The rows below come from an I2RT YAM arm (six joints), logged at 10 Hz.
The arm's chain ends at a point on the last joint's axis. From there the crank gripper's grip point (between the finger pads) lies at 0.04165 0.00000 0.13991 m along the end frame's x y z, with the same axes.
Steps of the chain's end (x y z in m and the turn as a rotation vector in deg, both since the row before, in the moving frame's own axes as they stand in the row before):
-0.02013, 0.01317, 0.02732, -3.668, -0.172, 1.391
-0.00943, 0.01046, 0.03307, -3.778, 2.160, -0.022
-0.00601, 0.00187, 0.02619, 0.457, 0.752, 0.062
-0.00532, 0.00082, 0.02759, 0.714, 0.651, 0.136
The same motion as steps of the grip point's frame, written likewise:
-0.02067, 0.02313, 0.02713, -3.668, -0.172, 1.391
-0.00419, 0.01961, 0.03110, -3.778, 2.160, -0.022
-0.00418, 0.00080, 0.02563, 0.457, 0.752, 0.062
-0.00373, -0.00082, 0.02710, 0.714, 0.651, 0.136

